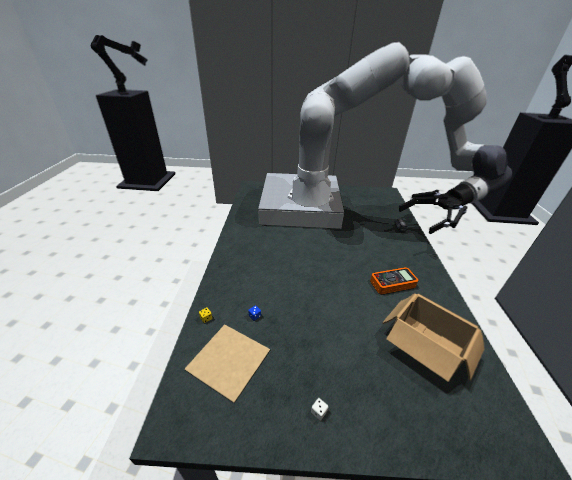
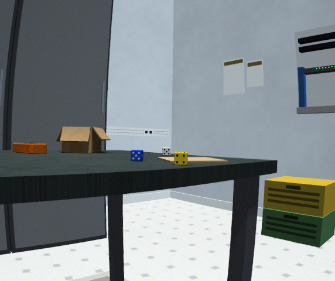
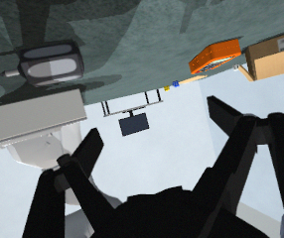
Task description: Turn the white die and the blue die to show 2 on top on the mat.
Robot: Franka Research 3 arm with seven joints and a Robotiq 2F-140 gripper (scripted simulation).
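The yellow die lies 630 mm to the right of my hand, 420 mm ahead of it and 90 mm below it. From my hand the other things lie so: orange multimeter: 230 mm ahead, 100 mm to the right, 90 mm below; blue die: 510 mm to the right, 400 mm ahead, 90 mm below; cardboard box: 440 mm ahead, 70 mm to the right, 60 mm below.
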